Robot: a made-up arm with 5 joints. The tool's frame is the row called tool.
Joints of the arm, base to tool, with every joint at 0 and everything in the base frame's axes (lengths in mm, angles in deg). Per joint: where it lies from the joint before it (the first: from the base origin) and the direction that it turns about. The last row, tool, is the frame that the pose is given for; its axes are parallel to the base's.
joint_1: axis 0 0 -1 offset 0.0 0.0 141.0
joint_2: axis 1 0 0 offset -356.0 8.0 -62.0
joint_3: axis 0 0 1 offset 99.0 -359.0 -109.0
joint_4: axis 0 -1 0 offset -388.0 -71.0 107.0
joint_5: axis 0 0 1 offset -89.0 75.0 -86.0
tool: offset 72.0 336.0 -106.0
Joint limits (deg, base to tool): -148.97..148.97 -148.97..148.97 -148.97..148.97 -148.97..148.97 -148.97..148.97
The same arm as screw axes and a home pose.
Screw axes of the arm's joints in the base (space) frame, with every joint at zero. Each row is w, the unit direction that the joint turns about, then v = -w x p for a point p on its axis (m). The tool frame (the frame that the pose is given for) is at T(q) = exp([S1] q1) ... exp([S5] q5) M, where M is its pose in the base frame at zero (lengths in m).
S1: w 0 0 -1 v 0.0000 0.0000 0.0000
S2: w 1 0 0 v 0.0000 0.0790 -0.0080
S3: w 0 0 1 v -0.3510 0.2570 0.0000
S4: w 0 -1 0 v 0.0770 0.0000 0.6450
S5: w 0 0 1 v -0.3470 0.7340 0.0000
M: xyz -0.6620 -0.0110 -0.1150 (m) rpy 0.0000 0.0000 0.0000 (rad, as in URDF)
Joint limits (rad, base to tool): -2.6000..2.6000 -2.6000..2.6000 -2.6000..2.6000 -2.6000..2.6000 -2.6000..2.6000

